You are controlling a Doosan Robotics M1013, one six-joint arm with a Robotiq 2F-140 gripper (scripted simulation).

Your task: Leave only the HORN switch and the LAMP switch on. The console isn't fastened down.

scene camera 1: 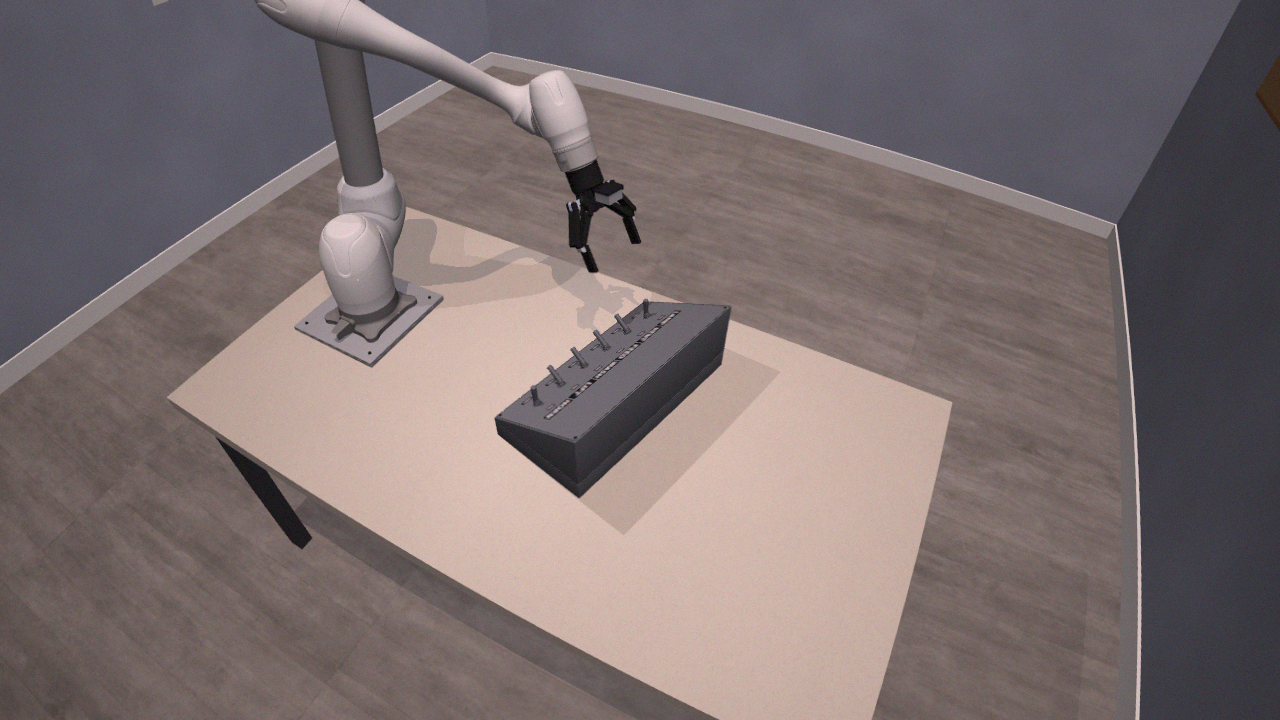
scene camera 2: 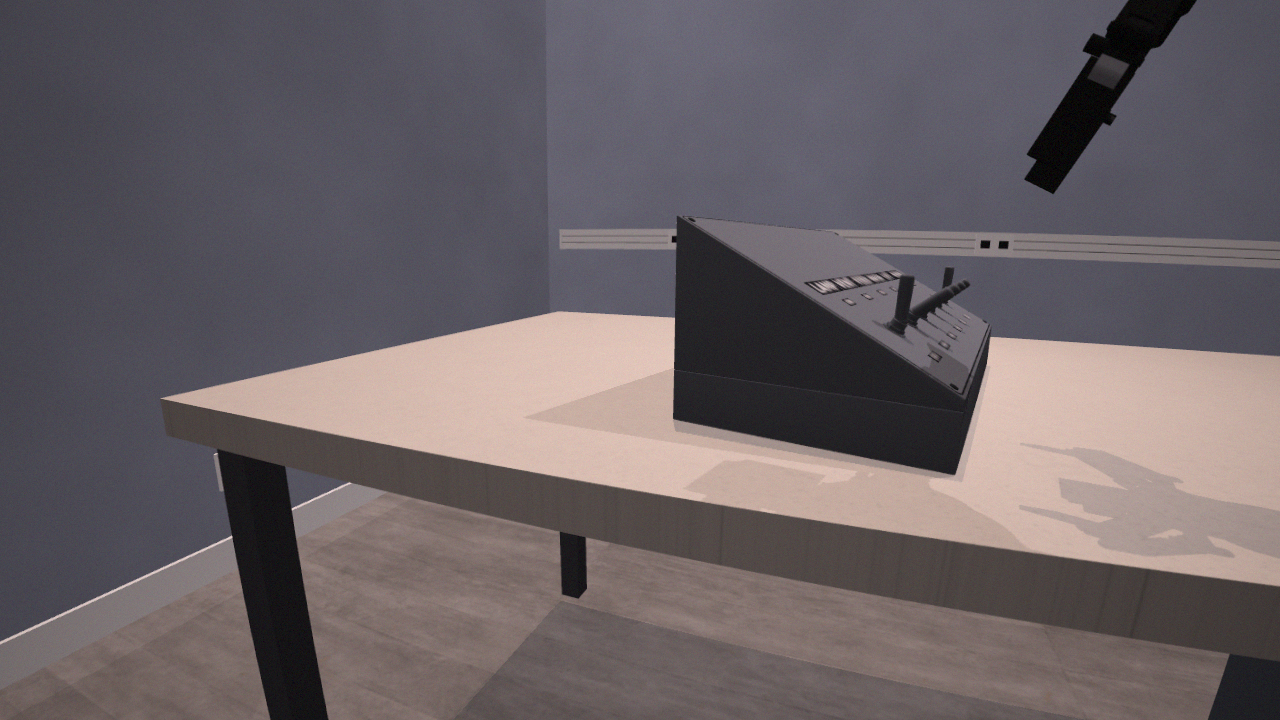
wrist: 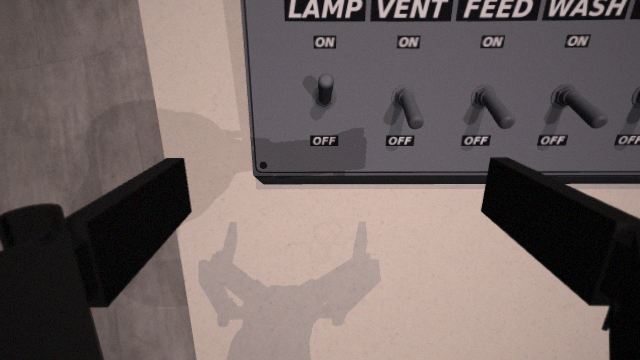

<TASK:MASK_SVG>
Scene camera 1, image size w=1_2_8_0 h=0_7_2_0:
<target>my gripper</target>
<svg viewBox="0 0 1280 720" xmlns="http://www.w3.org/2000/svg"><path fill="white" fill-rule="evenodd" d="M597 160L581 169L565 172L571 190L576 195L575 202L566 204L569 217L569 247L576 247L577 252L582 252L581 254L589 273L599 272L590 247L587 245L591 217L600 208L606 206L622 216L631 244L641 243L634 223L634 211L637 208L622 192L623 198L618 200L618 203L615 202L609 206L600 202L596 203L592 191L589 190L599 186L604 181Z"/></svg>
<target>dark grey wedge-shaped console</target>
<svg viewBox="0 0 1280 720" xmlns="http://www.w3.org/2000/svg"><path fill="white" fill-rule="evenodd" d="M732 306L650 302L648 299L644 299L643 303L623 318L616 314L614 317L618 321L602 334L598 330L593 331L596 339L579 352L575 347L572 347L571 352L575 356L571 357L556 370L552 365L549 365L547 369L551 374L538 384L532 385L529 391L494 417L498 435L572 494L580 498L721 366Z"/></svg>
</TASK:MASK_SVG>
